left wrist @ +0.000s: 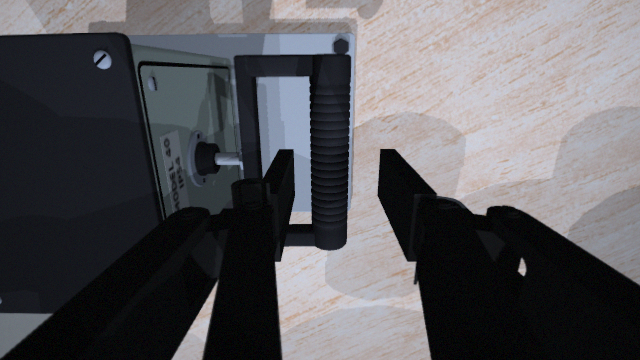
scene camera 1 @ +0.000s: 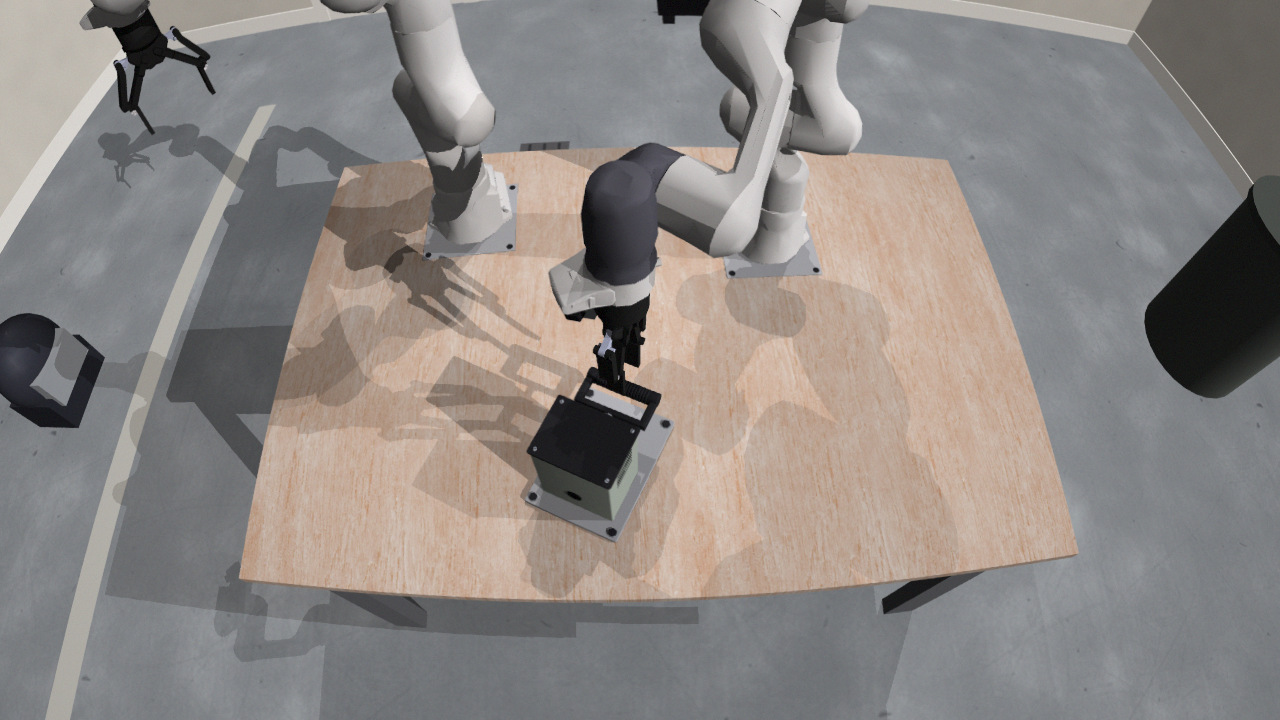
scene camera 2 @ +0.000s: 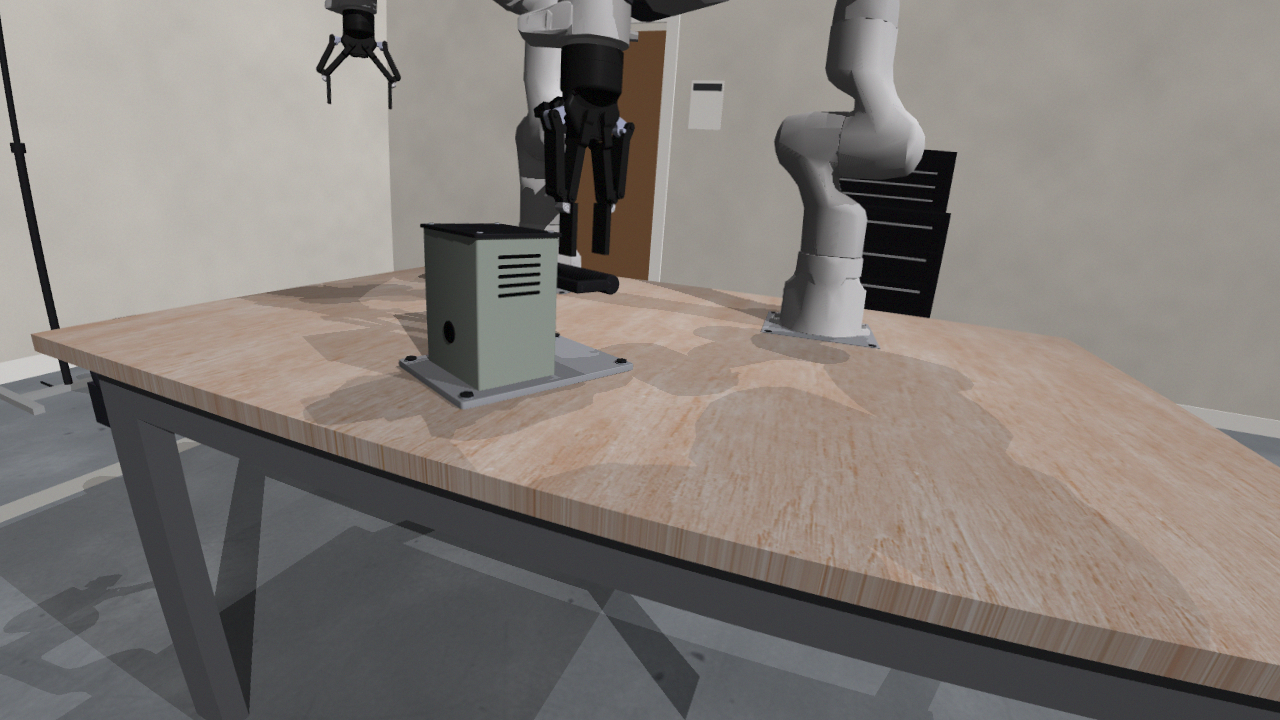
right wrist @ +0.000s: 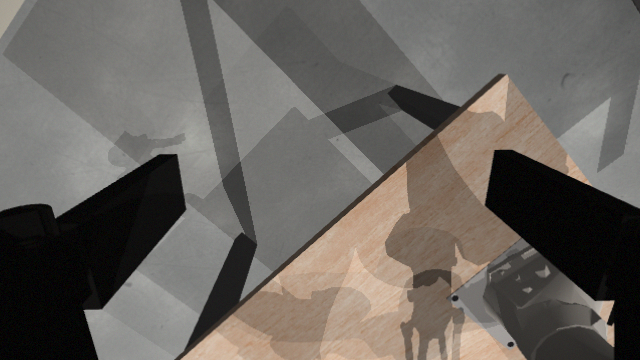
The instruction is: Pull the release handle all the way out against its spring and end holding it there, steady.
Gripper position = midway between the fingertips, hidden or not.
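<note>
There is a release handle (scene camera 1: 636, 392) here. I can see my right gripper (scene camera 1: 182, 111) too, and scene camera 2 (scene camera 2: 360, 105) and the right wrist view (right wrist: 336, 180) show it as well. As for my left gripper (scene camera 2: 584, 254), I find it again in the left wrist view (left wrist: 336, 172) and in scene camera 1 (scene camera 1: 624, 376).
</note>
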